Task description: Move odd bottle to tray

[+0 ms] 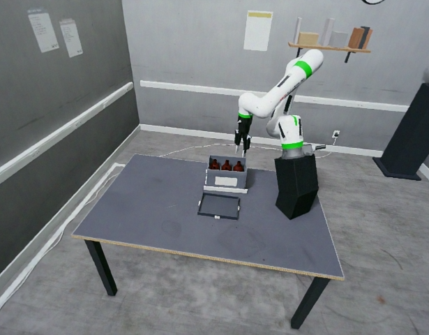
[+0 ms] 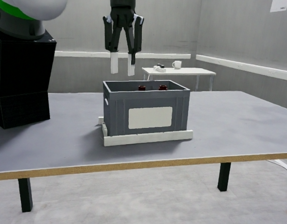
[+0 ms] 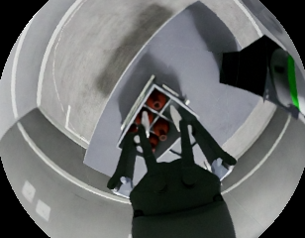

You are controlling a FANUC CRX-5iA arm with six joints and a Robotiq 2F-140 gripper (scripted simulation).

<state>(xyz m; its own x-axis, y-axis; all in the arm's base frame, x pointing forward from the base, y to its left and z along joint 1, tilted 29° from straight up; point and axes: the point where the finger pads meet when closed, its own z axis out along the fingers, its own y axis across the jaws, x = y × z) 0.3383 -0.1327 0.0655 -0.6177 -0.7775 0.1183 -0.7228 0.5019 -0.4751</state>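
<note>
The grey crate is 17 cm below my hand, 8 cm ahead of it and 5 cm to the left of it. From my hand the other things lie so: dark tray (31 cm to the left, 24 cm below, 10 cm ahead).
</note>
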